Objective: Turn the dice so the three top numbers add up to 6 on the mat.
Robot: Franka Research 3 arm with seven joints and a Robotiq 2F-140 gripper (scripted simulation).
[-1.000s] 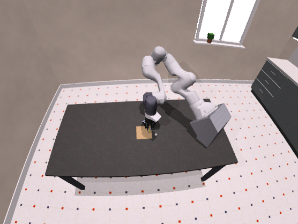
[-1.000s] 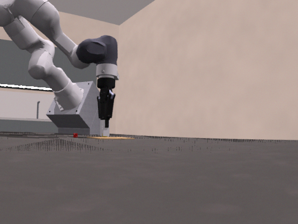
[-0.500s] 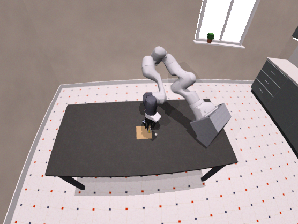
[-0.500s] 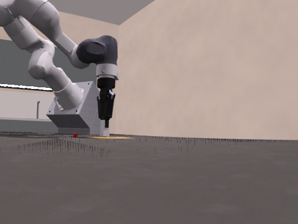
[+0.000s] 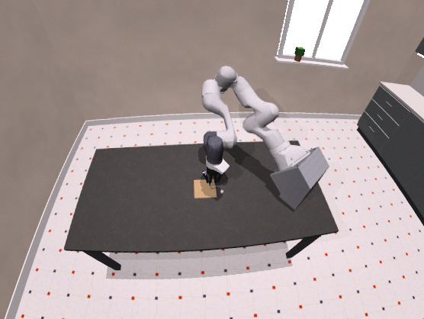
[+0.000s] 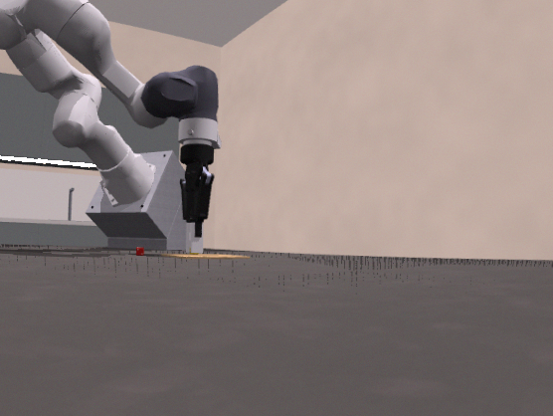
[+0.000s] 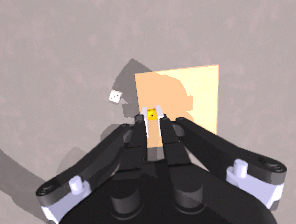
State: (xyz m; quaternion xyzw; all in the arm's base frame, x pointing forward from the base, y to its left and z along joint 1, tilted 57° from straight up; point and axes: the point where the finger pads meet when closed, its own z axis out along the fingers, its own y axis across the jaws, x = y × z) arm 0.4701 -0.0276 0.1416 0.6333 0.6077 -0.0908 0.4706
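My hand is 30 mm above the yellow die. Also, from my hand: tan mat 50 mm ahead, 10 mm to the right, 40 mm below; red die 70 mm behind, 100 mm to the right, 30 mm below; white die 50 mm behind, 50 mm to the left, 30 mm below.
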